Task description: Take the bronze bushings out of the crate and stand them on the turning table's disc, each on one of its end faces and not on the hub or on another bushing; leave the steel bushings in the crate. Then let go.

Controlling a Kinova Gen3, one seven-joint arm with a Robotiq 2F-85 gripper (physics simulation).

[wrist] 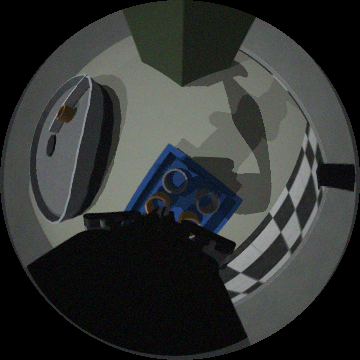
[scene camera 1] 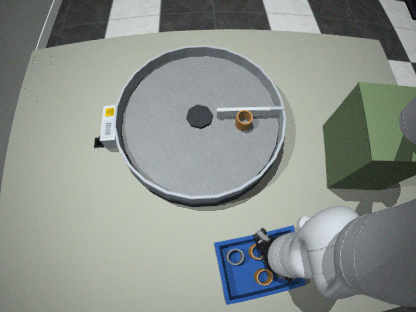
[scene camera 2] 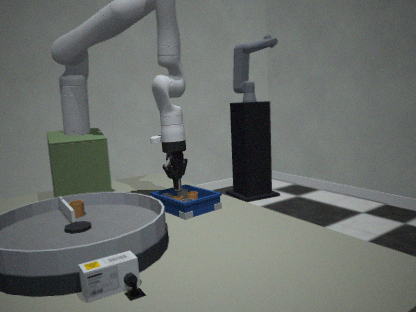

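One bronze bushing stands upright on the turning table's disc, against the white bar and right of the dark hub. The blue crate holds two bronze bushings. It also holds steel bushings. My gripper is shut and empty. Its tips are down in the crate at one bronze bushing. The arm hides the crate's right part in scene camera 1.
A raised grey wall rings the disc. A white control box is fixed to the table's side. The green pedestal carries my arm. A black pillar with a second arm stands behind the crate.
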